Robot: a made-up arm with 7 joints.
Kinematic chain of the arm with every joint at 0, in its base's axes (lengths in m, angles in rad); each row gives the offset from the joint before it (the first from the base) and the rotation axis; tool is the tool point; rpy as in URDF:
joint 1: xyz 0 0 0.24 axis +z
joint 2: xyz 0 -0.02 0.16 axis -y
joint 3: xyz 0 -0.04 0.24 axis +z
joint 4: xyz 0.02 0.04 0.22 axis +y
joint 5: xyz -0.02 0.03 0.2 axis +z
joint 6: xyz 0 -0.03 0.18 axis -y
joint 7: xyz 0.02 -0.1 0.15 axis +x
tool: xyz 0 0 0 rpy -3.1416 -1.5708 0
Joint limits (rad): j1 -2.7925..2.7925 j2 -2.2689..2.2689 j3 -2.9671..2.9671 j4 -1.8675..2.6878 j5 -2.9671..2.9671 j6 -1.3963..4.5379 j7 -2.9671..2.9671
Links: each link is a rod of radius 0.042 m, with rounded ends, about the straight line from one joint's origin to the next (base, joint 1, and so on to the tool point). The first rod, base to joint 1, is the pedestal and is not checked.
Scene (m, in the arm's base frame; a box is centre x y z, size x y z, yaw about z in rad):
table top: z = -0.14
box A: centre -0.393 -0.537 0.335 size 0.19 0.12 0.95 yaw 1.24
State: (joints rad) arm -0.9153 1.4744 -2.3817 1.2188 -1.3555 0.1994 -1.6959
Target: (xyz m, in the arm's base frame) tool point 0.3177 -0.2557 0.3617
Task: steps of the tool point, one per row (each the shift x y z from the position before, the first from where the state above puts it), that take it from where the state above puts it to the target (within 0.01 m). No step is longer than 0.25 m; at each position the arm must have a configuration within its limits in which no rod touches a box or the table.
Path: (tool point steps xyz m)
1: 0.0268 -0.2237 -0.0555
2: 0.1077 -0.1810 -0.0392
3: 0.1611 -0.1134 -0.0137
4: 0.1795 -0.0373 0.0191
5: 0.1640 0.0306 0.0560
6: 0.1012 -0.1240 0.0164
7: 0.1442 -0.0625 0.0457
8: 0.1463 0.0075 0.0708
9: 0.1123 0.0628 0.0880

